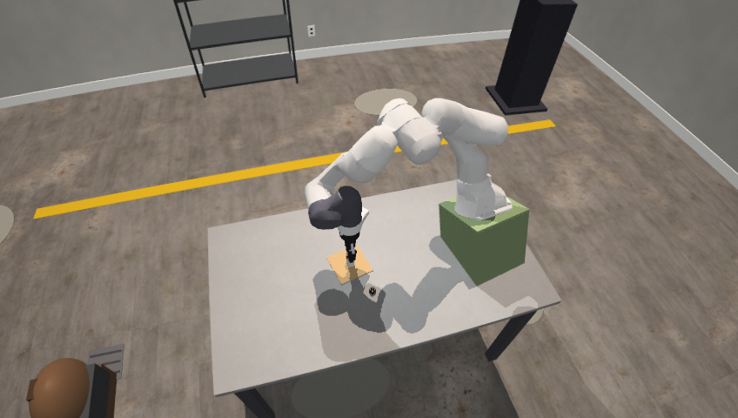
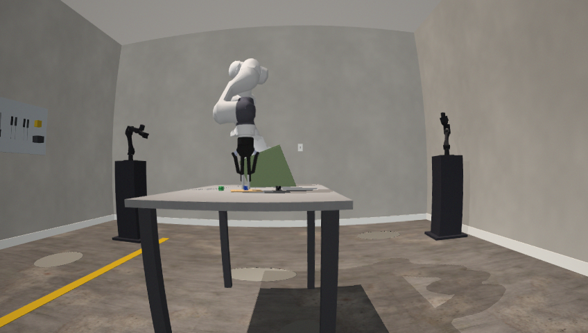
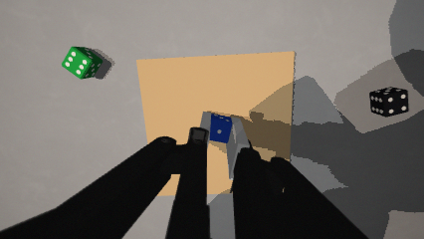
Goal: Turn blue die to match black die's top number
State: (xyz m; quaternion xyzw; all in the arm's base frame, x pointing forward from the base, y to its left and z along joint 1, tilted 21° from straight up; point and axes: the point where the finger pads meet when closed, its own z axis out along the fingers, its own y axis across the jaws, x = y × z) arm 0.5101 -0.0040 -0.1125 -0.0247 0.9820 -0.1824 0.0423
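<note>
Now: the mat 4 cm below my hand. From my hand the other things lie so: green die: 13 cm to the right, 3 cm below, 3 cm behind; black die: 14 cm to the left, 6 cm behind, 3 cm below; blue die: 3 cm below.
</note>
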